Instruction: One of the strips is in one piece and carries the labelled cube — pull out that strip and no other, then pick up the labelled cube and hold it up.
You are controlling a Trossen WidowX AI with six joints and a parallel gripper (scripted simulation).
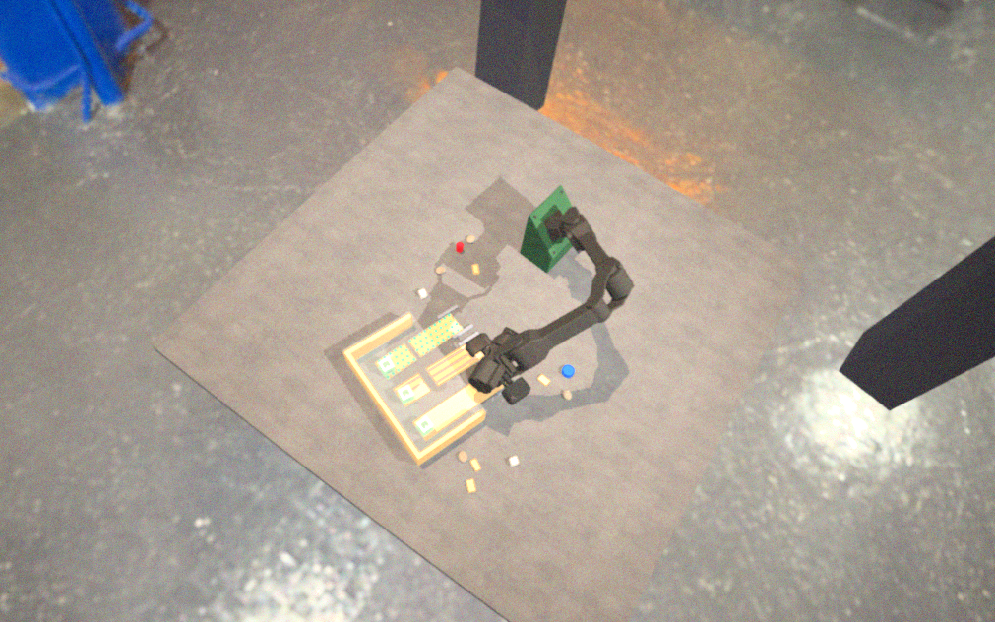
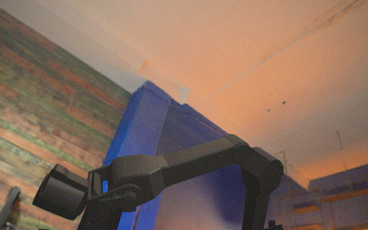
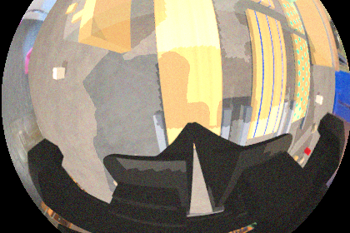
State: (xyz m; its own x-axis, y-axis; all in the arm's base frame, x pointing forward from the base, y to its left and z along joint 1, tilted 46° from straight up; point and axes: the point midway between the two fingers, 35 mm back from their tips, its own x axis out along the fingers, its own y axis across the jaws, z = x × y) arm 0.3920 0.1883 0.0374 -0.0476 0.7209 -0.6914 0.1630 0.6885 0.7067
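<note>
My gripper tip is 100 mm short of the pale wooden strip and 20 mm to the left of it.
</note>
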